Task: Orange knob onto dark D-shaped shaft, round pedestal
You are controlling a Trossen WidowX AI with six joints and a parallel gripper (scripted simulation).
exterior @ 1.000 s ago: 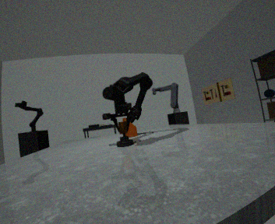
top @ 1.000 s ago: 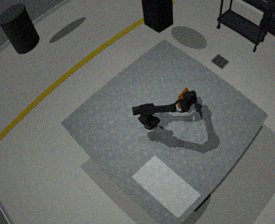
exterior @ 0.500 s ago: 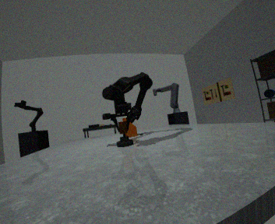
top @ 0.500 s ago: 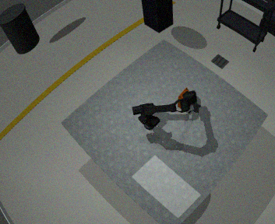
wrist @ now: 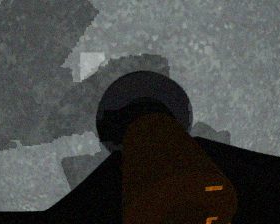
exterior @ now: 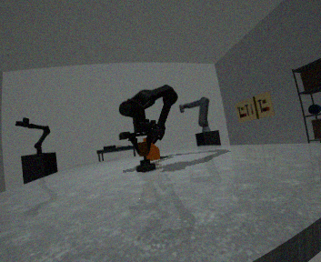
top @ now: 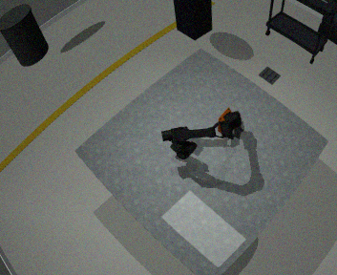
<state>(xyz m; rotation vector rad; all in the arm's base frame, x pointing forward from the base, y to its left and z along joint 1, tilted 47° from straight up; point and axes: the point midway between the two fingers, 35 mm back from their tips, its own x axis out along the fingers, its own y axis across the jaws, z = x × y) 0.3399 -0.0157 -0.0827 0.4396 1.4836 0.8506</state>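
The orange knob is 2 cm above my gripper tip. Also, from my gripper tip: dark round pedestal: 4 cm below.
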